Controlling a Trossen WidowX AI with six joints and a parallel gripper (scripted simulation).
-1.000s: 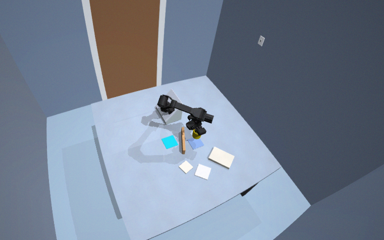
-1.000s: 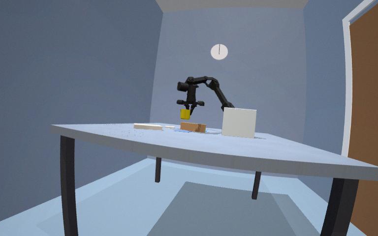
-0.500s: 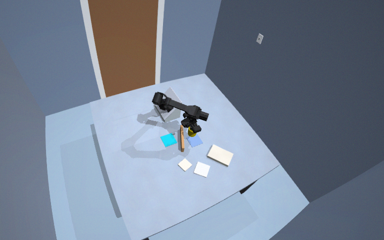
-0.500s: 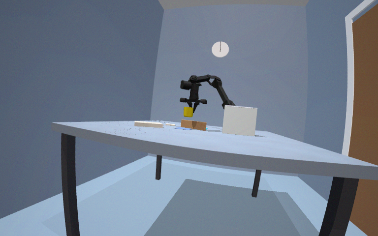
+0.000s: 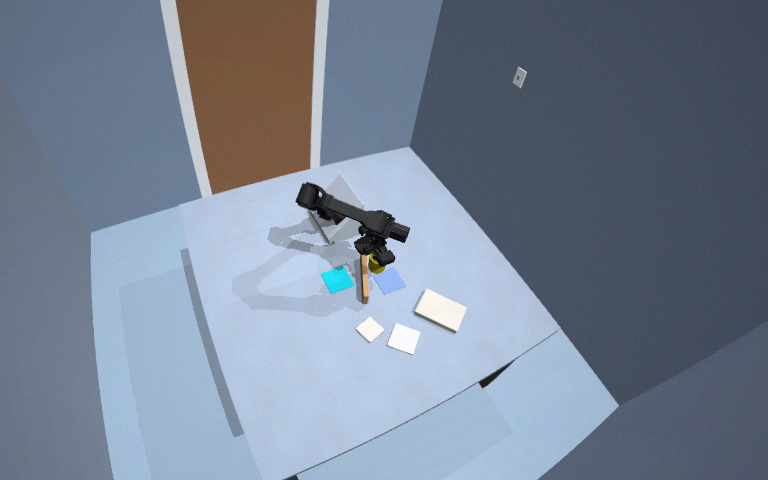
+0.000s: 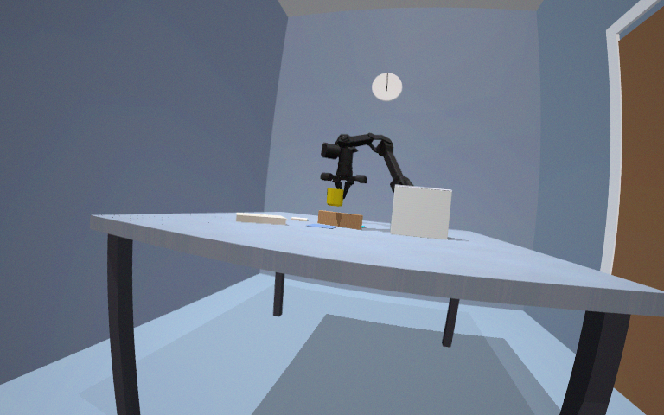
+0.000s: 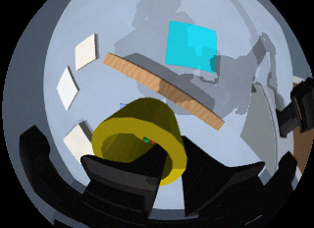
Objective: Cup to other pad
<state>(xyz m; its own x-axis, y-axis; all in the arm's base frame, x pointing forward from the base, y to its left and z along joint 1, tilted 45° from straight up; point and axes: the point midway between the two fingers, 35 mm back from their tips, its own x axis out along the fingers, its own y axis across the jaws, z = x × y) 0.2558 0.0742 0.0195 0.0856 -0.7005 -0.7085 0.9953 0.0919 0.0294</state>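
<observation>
The cyan pad is 20 mm behind my gripper tip, 140 mm to the right of it and 130 mm below it. The rest, counted from my gripper tip: yellow cup: 20 mm ahead; then wooden bar: 10 mm ahead, 40 mm to the right, 100 mm below; then green marble: 30 mm ahead, 20 mm to the left, 20 mm below.
</observation>
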